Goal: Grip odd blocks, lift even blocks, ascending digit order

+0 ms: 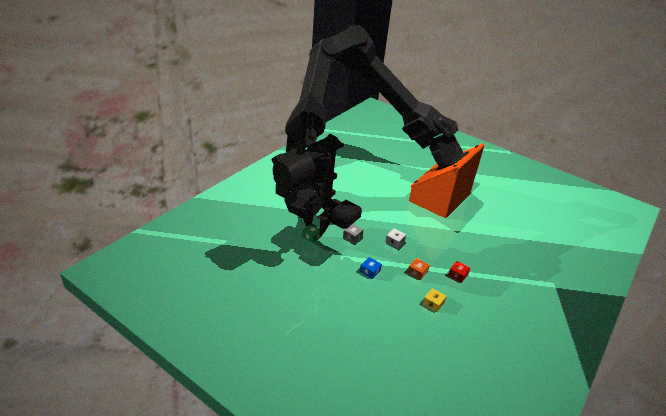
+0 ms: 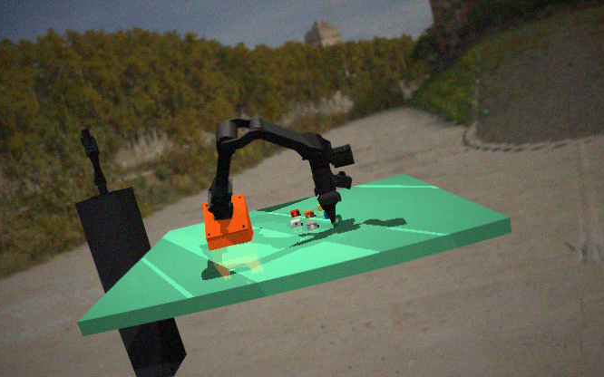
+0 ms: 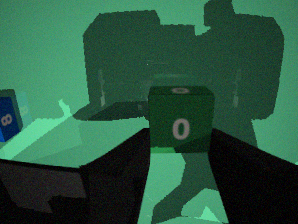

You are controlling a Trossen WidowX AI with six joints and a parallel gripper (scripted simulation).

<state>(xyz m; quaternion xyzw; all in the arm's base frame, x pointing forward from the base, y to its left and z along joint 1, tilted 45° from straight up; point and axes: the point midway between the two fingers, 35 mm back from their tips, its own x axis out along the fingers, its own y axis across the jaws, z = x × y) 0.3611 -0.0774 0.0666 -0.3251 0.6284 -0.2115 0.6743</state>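
The red block is 28 cm to the left of my gripper tip, 15 cm behind it and 1 cm below it. Also, from my gripper tip: grey block 7 cm behind, 5 cm to the left, 1 cm below; green block 1 cm ahead; blue block 15 cm to the left, 2 cm behind, 1 cm below.
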